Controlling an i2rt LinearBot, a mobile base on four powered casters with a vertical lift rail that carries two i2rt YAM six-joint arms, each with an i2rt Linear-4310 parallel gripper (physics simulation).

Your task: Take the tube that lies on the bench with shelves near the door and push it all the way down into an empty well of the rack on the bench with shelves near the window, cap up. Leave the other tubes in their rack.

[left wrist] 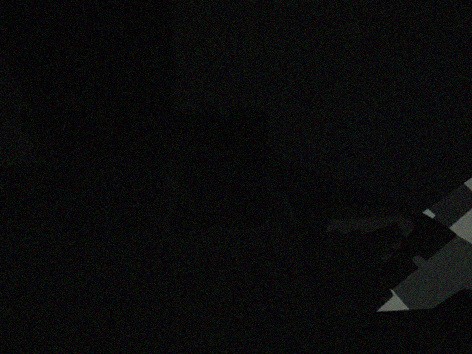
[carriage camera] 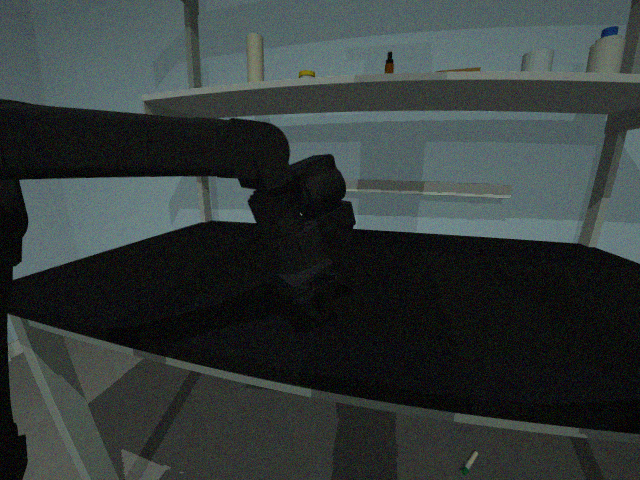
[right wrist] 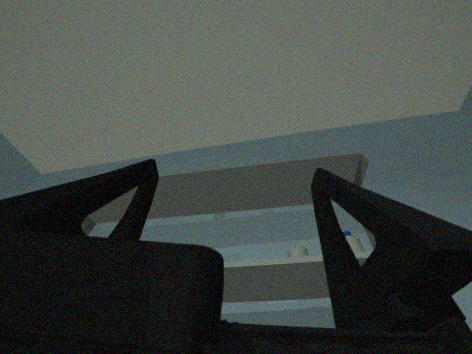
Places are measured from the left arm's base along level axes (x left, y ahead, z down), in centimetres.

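Pixels of known places: left gripper, between the fingertips: [left wrist: 219,161] [carriage camera: 314,312]; right gripper, between the fingertips: [right wrist: 234,172].
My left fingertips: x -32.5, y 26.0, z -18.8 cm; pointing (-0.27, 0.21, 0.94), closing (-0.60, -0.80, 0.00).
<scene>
For each thing: its top centre in the pictures, then the offset to it from my left fingertips. "pt": a spot on its surface instead. Level surfaces: height alone.
- tube, centre of its top: [carriage camera: 471,460] dz +74.5, dx -54.8, dy +23.8 cm
- dark bench top, height of its surface: dz +0.2 cm
- upper shelf, height of its surface: dz -43.6 cm
- tall pale cylinder, a spot on its surface: [carriage camera: 255,57] pt dz -56.4, dx +21.6, dy +49.2 cm
- yellow-lidded jar, a spot on its surface: [carriage camera: 306,74] pt dz -50.3, dx +5.6, dy +46.5 cm
- small brown bottle, a spot on its surface: [carriage camera: 389,64] pt dz -51.2, dx -17.7, dy +41.0 cm
- blue-capped bottle, a spot on its surface: [carriage camera: 605,54] pt dz -55.7, dx -75.8, dy +36.7 cm
- floor, height of its surface: dz +76.4 cm
The tube [carriage camera: 470,461], pale with a green cap, shows small in the carriage view beyond the bench's front edge, low down against the floor; its cap end points down and to the left in the picture. My left gripper [carriage camera: 315,312] is partly open with nothing between its fingers. It points down low over the dark bench top [carriage camera: 465,310], well away from the tube. The left wrist view is very dark, and the tube does not show there. My right gripper [right wrist: 234,172] is wide open and empty, tilted up toward the shelves and ceiling. The rack does not show.
An upper shelf [carriage camera: 372,95] spans the bench, with a tall pale cylinder [carriage camera: 255,57], a yellow-lidded jar [carriage camera: 306,74], a small brown bottle [carriage camera: 389,64] and a blue-capped bottle [carriage camera: 605,54]. Shelf posts [carriage camera: 192,46] [carriage camera: 602,191] stand at both sides. The floor [carriage camera: 268,423] shows below the bench's front edge.
</scene>
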